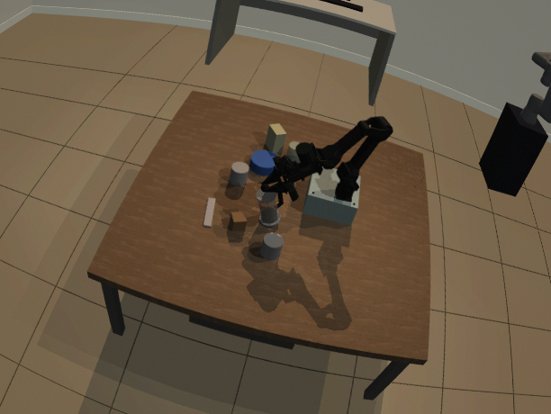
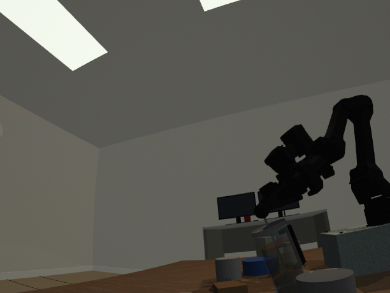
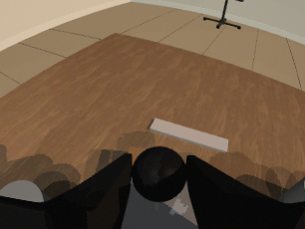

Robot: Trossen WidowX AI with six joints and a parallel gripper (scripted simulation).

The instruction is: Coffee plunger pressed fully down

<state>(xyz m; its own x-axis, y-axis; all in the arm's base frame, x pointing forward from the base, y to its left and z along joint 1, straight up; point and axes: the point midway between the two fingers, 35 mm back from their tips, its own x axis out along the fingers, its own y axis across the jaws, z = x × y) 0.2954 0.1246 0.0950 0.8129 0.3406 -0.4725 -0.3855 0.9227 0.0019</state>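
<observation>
My gripper tip is now 4 cm past the glass coffee press, 3 cm to the left of it and 8 cm above it. Round my gripper tip: brown cube (7 cm ahead, 4 cm to the left, 15 cm below); blue round block (33 cm to the right, 16 cm below); pale flat bar (18 cm ahead, 18 cm below).
</observation>
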